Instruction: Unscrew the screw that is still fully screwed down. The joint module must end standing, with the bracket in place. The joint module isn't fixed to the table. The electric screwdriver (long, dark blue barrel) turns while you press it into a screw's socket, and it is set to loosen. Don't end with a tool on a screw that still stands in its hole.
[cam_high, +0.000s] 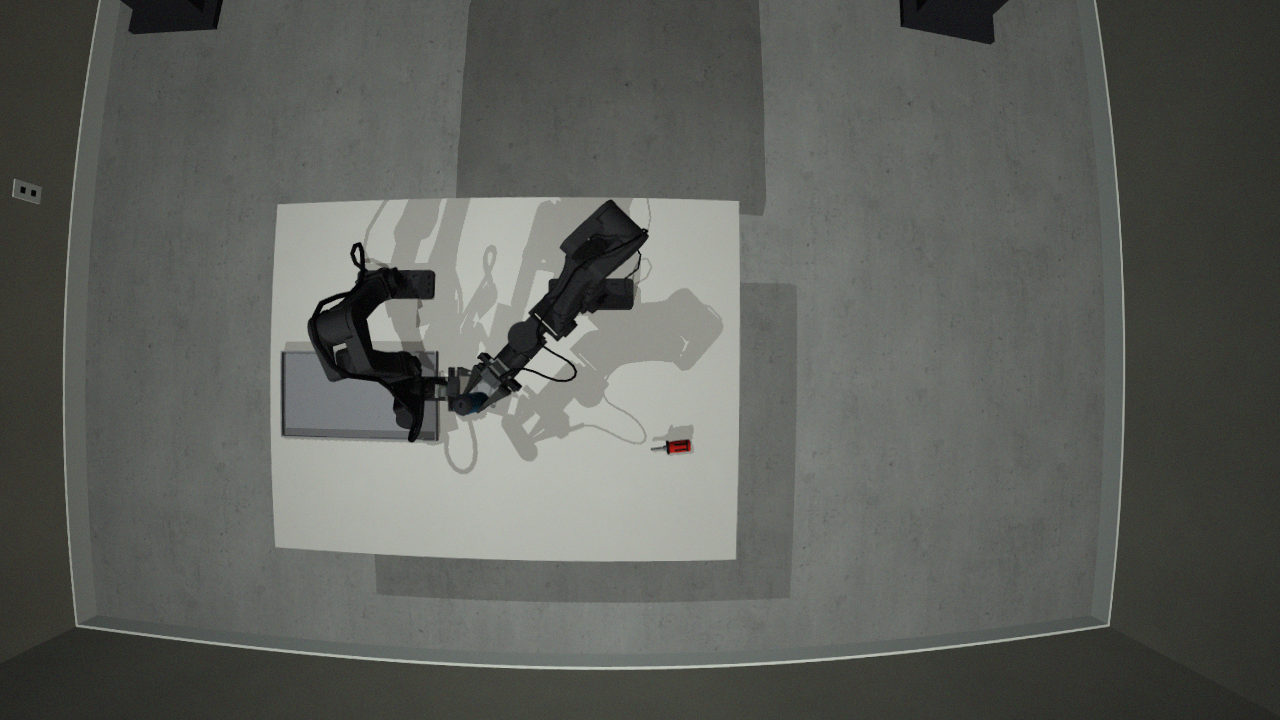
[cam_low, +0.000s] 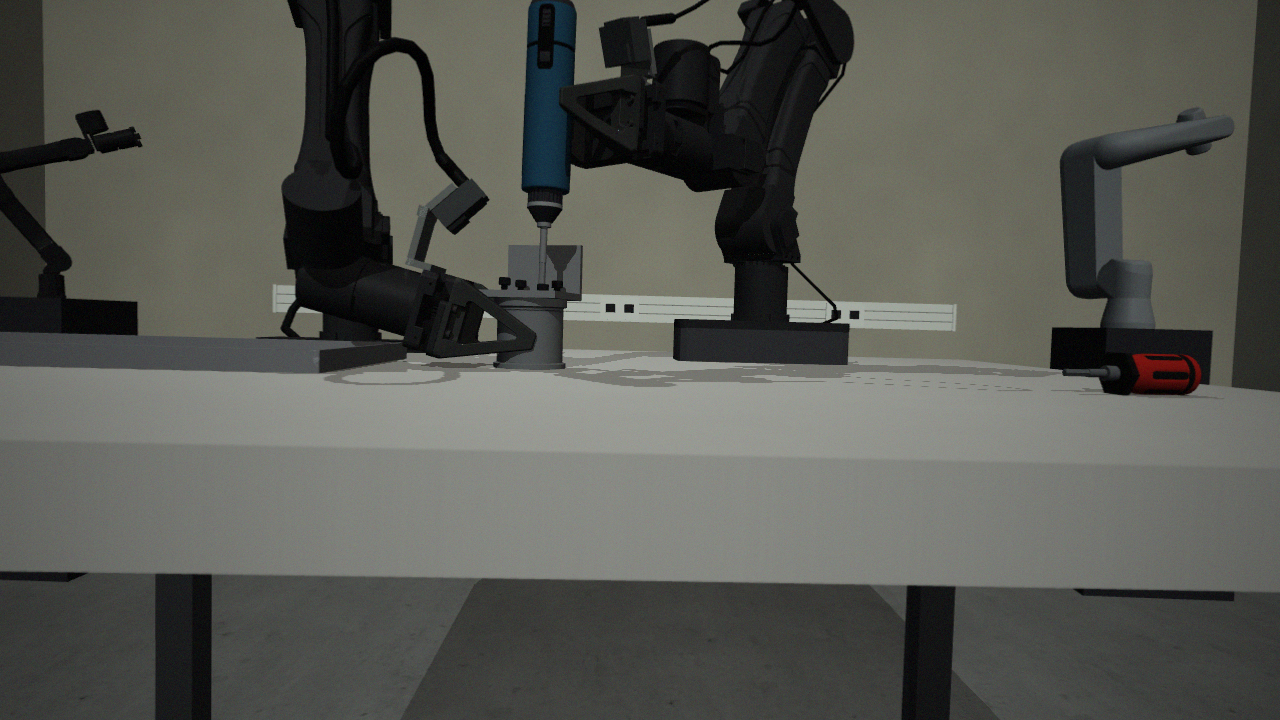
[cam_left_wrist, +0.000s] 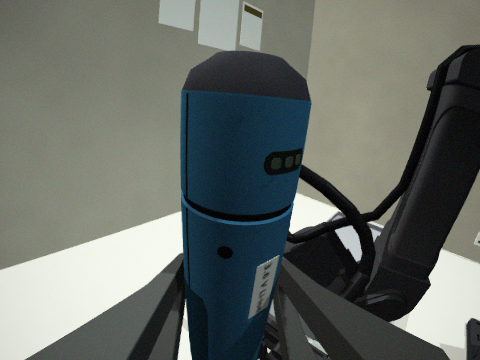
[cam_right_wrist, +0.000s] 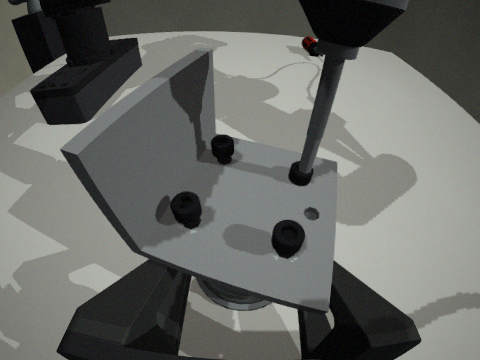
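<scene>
Now: right hand right at the joint module. The rest, counted from my right hand: flat grey plate 340 mm to the right, 40 mm ahead, 20 mm below; grey l-shaped bracket 50 mm above; screwdriver bit 70 mm above, 20 mm ahead, 10 mm to the left.
</scene>
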